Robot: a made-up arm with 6 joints. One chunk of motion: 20 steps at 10 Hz.
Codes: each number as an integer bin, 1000 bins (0 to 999) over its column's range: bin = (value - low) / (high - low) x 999, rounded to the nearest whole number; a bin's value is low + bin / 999 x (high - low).
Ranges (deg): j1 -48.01..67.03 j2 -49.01..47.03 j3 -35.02..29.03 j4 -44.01..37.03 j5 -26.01..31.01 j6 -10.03..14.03
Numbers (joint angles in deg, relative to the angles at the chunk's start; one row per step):
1: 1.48 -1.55 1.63 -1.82 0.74 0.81
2: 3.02 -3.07 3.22 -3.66 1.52 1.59
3: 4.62 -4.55 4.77 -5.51 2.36 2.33
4: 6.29 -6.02 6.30 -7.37 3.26 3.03
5: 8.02 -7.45 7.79 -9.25 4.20 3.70
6: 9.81 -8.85 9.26 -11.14 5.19 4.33
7: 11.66 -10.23 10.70 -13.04 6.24 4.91
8: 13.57 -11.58 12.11 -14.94 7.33 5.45
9: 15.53 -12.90 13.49 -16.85 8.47 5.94
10: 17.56 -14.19 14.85 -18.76 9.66 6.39
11: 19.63 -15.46 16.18 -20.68 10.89 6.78
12: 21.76 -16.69 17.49 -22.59 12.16 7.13
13: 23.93 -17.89 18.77 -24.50 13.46 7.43
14: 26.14 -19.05 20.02 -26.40 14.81 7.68
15: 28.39 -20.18 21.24 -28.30 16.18 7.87
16: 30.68 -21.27 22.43 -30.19 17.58 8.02
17: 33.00 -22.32 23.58 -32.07 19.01 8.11
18: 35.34 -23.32 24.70 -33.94 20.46 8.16
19: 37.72 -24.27 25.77 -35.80 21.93 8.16
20: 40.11 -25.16 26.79 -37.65 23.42 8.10
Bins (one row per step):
1: 430 494 572 520 469 450
2: 443 478 596 497 482 482
3: 457 462 621 475 497 513
4: 472 447 644 452 513 542
5: 487 432 668 428 529 570
6: 502 418 691 405 547 596
7: 518 403 713 382 565 620
8: 535 389 735 358 584 643
9: 552 376 757 335 604 663
10: 569 362 778 311 625 682
11: 587 349 799 288 646 698
12: 606 336 819 264 669 713
13: 625 324 839 241 692 725
14: 644 312 858 217 715 735
15: 663 300 877 194 739 743
16: 683 289 896 170 764 749
17: 703 278 914 147 789 753
18: 724 267 931 124 814 755
19: 744 257 948 101 840 755
20: 765 248 964 78 866 753

